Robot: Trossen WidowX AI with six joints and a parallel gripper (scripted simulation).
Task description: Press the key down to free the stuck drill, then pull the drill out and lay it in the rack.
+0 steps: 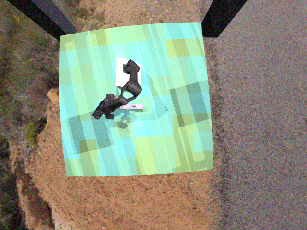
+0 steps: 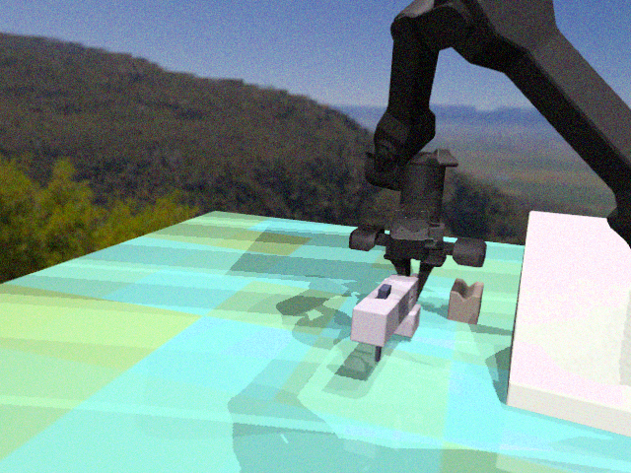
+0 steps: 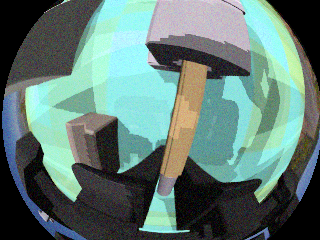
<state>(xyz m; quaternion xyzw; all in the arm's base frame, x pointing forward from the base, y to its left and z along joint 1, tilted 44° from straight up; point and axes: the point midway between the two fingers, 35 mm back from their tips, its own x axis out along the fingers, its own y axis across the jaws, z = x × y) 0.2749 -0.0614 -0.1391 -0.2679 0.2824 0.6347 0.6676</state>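
My gripper tip is 4 cm to the right of the drill and 4 cm below it. Also, from my gripper tip: dark key 1 cm ahead, 18 cm to the left, 4 cm above; block 15 cm to the left, 4 cm above; brown notched rack 8 cm behind, 1 cm to the right, 1 cm above.
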